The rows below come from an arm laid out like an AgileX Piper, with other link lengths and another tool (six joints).
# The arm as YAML. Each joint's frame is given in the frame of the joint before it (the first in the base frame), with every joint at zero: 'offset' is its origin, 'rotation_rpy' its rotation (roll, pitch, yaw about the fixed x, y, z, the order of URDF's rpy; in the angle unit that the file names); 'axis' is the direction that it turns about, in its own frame. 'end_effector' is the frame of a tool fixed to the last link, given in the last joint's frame.
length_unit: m
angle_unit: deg
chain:
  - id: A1
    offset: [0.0, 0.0, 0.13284]
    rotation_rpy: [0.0, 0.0, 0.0]
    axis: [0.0, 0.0, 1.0]
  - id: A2
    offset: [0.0, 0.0, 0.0]
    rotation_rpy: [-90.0, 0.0, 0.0]
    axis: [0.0, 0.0, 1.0]
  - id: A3
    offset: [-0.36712, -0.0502, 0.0]
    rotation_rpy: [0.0, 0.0, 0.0]
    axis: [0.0, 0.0, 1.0]
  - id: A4
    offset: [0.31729, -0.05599, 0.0]
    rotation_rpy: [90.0, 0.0, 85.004]
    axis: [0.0, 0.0, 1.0]
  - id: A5
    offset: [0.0, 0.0, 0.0]
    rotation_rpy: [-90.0, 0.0, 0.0]
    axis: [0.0, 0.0, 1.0]
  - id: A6
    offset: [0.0, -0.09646, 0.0]
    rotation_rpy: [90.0, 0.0, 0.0]
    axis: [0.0, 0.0, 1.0]
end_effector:
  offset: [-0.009, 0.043, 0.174]
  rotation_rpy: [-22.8, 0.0, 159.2]
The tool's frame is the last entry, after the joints.
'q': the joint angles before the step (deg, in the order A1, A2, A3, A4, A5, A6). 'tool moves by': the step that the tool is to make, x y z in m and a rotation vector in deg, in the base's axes. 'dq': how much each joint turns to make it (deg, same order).
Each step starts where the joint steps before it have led.
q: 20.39, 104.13, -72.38, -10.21, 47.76, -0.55
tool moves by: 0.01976, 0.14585, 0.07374, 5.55, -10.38, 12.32
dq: 12.35, 2.73, -13.72, 0.29, -0.77, 0.01
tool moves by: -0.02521, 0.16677, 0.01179, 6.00, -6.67, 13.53
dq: 12.54, 8.88, -11.84, 0.27, -6.08, -0.09
